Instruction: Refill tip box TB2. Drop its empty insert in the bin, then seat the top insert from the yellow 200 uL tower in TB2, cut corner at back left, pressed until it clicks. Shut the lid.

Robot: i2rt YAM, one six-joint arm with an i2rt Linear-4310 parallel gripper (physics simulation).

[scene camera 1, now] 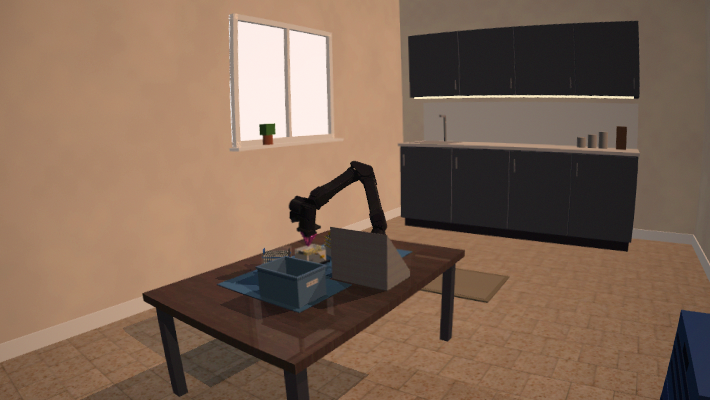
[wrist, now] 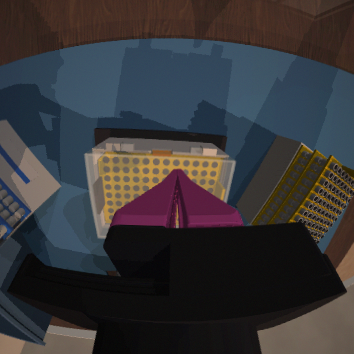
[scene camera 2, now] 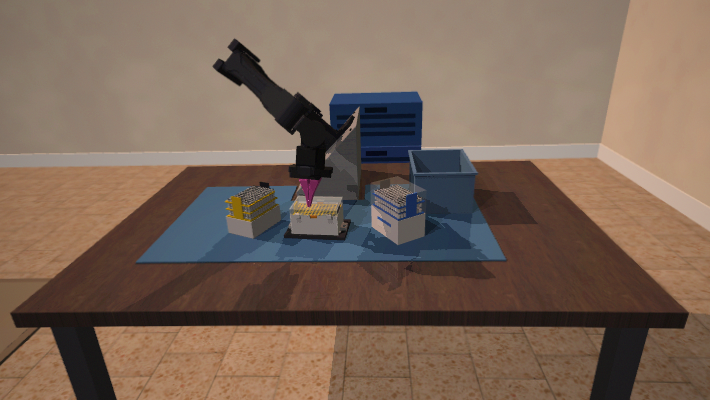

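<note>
Tip box TB2 (scene camera 1: 302, 254) (scene camera 2: 315, 226) (wrist: 190, 148) stands on a dark base at the middle of the mat. A yellow insert (scene camera 2: 327, 209) (wrist: 117, 175) with rows of grey round spots lies in it, under a clear lid (wrist: 91, 192) that looks shut. The cut corner cannot be made out. My gripper (scene camera 1: 308, 243) (scene camera 2: 309, 205) (wrist: 176, 175) is shut and empty, pointing down at the lid's top; whether it touches cannot be told. The yellow tower (scene camera 2: 252, 210) (wrist: 287, 192) holds stacked inserts, with tips showing on top. The blue-grey bin (scene camera 1: 277, 287) (scene camera 2: 442, 190) stands open.
A blue-trimmed tower (scene camera 1: 276, 256) (scene camera 2: 398, 220) (wrist: 30, 185) under a clear cover stands between TB2 and the bin. A tall grey wedge-shaped block (scene camera 1: 357, 257) (scene camera 2: 346, 170) stands behind TB2 in the second scene view. The blue mat (scene camera 2: 190, 240) (wrist: 170, 80) lies on the brown table (scene camera 2: 350, 287).
</note>
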